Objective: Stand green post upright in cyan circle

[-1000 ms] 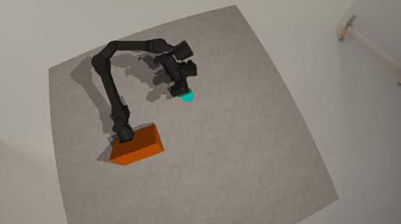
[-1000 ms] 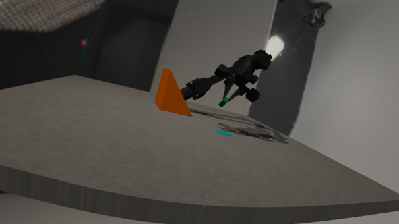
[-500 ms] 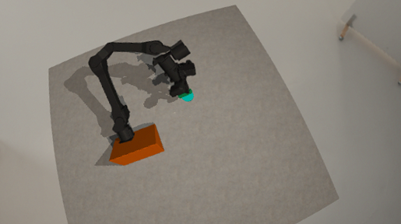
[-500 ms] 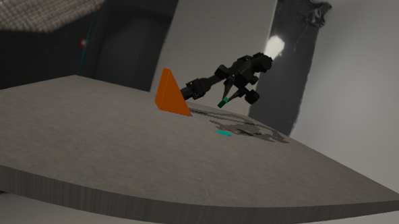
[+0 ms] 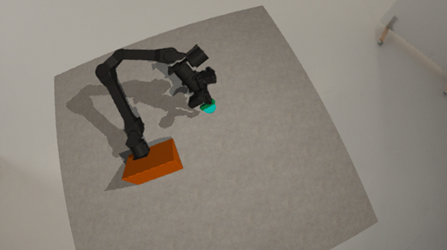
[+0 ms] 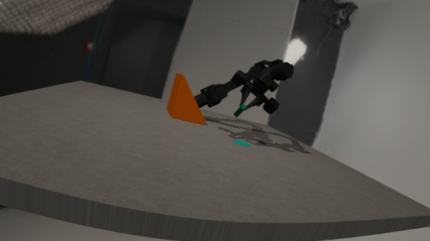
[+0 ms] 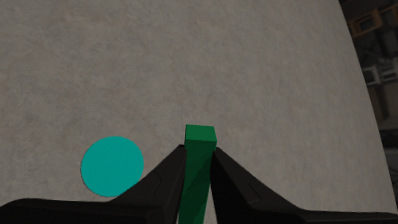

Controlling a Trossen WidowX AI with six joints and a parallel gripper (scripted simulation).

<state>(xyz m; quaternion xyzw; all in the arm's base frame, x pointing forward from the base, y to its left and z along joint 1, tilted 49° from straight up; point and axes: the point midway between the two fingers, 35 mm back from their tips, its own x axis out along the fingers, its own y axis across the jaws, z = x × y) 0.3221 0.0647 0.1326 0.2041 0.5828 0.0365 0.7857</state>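
Now: the cyan circle 12 cm below my gripper tip, 4 cm to the left of it and 1 cm behind it. Also, from my gripper tip: green post (2 cm behind, 1 cm below).
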